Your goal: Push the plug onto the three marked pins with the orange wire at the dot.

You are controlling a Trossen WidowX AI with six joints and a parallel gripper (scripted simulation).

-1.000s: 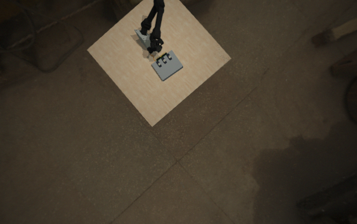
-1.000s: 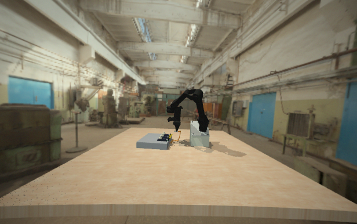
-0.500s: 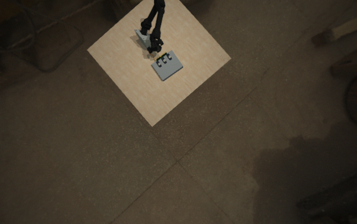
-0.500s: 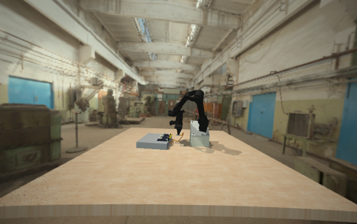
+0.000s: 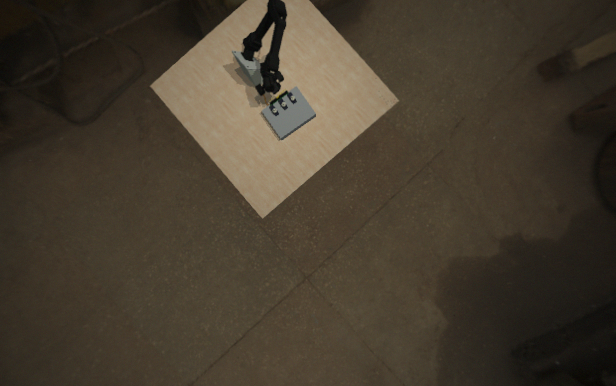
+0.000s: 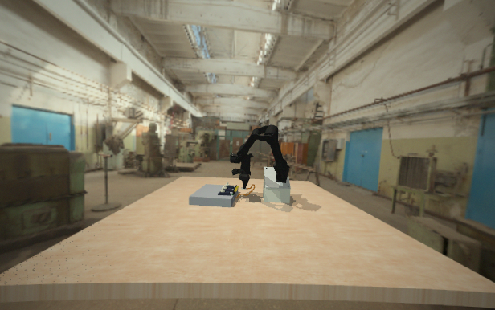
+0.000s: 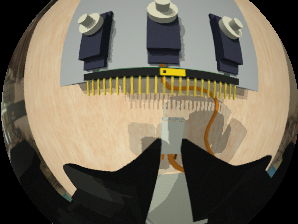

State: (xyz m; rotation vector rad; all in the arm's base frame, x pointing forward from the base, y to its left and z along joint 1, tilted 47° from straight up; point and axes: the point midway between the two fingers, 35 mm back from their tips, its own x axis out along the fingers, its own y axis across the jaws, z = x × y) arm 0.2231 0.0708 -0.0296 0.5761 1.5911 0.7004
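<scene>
Right now my gripper tip is 6 cm short of the yellow band. The rest, counted from my gripper tip: grey printed holder (22 cm ahead, 5 cm below, 1 cm to the left).
</scene>
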